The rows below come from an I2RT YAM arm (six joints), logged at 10 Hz.
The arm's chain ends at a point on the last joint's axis. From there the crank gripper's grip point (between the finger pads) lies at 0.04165 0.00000 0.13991 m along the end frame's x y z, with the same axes.
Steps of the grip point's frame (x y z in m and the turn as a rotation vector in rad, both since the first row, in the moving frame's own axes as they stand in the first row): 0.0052 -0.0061 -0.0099 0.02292 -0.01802 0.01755; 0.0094 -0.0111 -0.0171 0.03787 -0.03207 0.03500; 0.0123 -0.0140 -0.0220 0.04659 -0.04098 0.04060; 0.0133 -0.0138 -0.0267 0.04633 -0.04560 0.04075; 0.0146 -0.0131 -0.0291 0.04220 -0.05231 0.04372; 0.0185 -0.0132 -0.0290 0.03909 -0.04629 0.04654; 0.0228 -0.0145 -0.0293 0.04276 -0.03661 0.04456; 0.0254 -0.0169 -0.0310 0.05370 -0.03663 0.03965
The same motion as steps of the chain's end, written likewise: 0.0077 -0.0036 -0.0106 0.02292 -0.01802 0.01755; 0.0138 -0.0072 -0.0183 0.03787 -0.03207 0.03500; 0.0180 -0.0090 -0.0235 0.04659 -0.04098 0.04060; 0.0196 -0.0088 -0.0283 0.04633 -0.04560 0.04075; 0.0219 -0.0088 -0.0310 0.04220 -0.05231 0.04372; 0.0249 -0.0095 -0.0307 0.03909 -0.04629 0.04654; 0.0279 -0.0102 -0.0306 0.04276 -0.03661 0.04456; 0.0304 -0.0109 -0.0323 0.05370 -0.03663 0.03965
